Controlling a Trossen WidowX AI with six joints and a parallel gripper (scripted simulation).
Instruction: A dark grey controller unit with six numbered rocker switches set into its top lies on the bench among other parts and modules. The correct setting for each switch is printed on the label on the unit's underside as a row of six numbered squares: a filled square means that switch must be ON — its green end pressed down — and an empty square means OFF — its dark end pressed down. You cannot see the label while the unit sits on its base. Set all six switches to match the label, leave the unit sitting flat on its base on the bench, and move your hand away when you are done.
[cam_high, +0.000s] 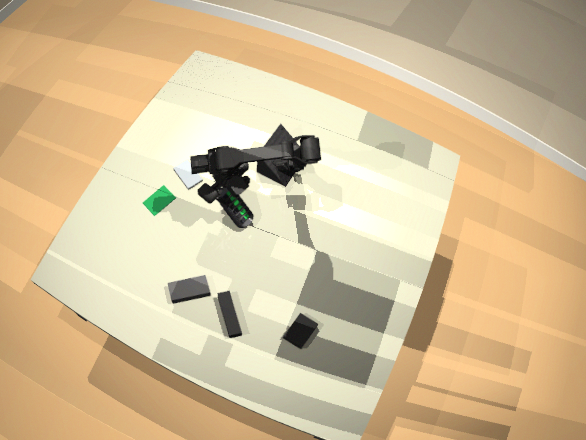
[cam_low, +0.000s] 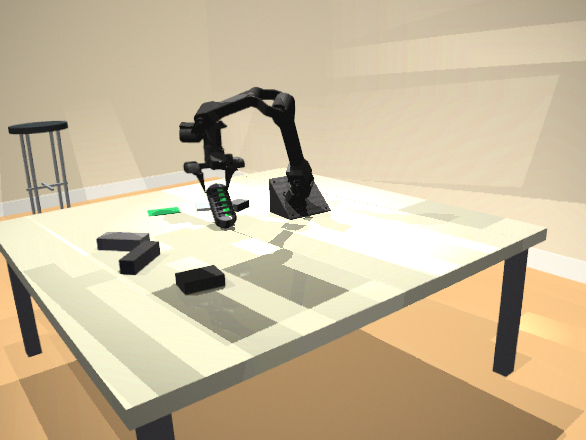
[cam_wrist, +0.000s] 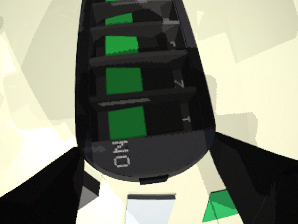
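Right now my gripper tip is 120 mm past the dark block, 80 mm to the left of it and 80 mm above it. Also, from my gripper tip: pale grey module 50 mm behind, 190 mm to the right, 90 mm below; then green flat plate 90 mm ahead, 230 mm to the right, 100 mm below.
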